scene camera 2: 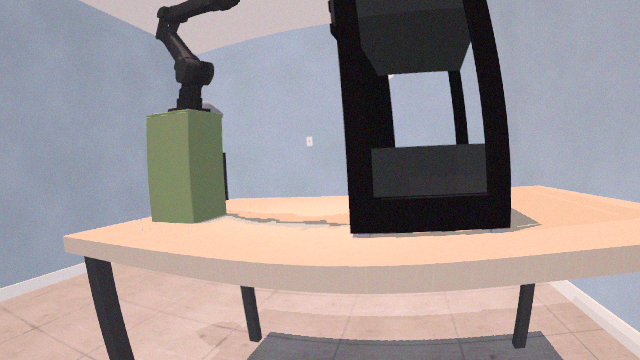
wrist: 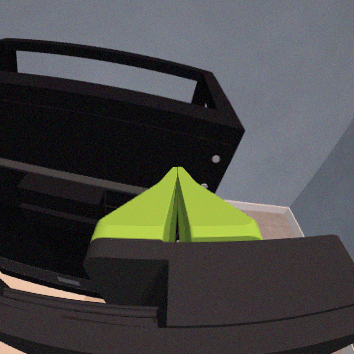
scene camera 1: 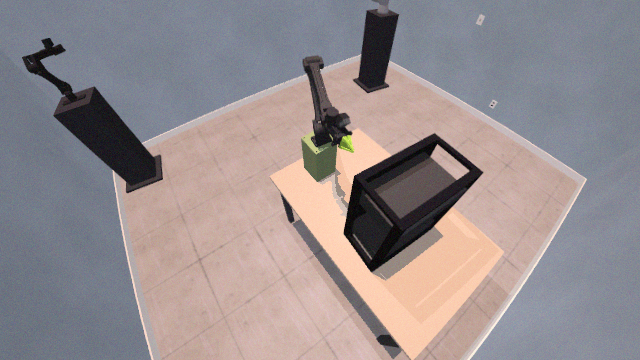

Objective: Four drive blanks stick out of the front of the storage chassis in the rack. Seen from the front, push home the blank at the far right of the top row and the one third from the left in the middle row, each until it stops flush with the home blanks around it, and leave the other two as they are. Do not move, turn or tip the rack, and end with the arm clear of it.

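The black rack stands upright on the table. A large dark box hangs inside its upper part in scene camera 2, and it looks like the storage chassis. The rack's front faces the arm and is very dark in the wrist view. I cannot make out single drive blanks there, nor which ones stick out. My gripper has lime fingers pressed together, shut and empty. It hangs in the air in front of the rack, apart from it. In the wrist view the fingers cover part of the rack's right side.
The arm's green pedestal stands on the table, a short gap from the rack's front. A dark lower box sits at the rack's bottom. Two black pillars stand on the floor beyond the table.
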